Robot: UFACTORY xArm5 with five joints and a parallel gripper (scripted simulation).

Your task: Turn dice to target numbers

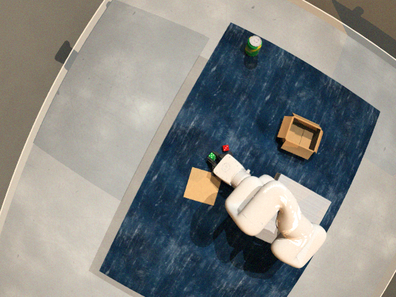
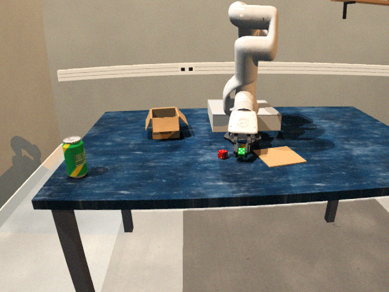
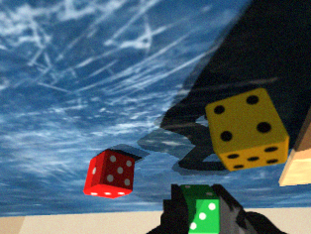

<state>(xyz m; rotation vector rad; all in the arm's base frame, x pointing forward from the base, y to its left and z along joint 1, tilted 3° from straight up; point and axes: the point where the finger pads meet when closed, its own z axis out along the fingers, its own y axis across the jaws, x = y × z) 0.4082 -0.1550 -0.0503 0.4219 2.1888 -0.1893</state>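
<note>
Right now my hand is 7 cm past the yellow die, 3 cm to the right of it and 2 cm above it. Also, from my hand: red die (6 cm to the right, 4 cm behind, 2 cm below); then mat (14 cm to the left, 3 cm below); then green die (1 cm below, 1 cm ahead).
</note>
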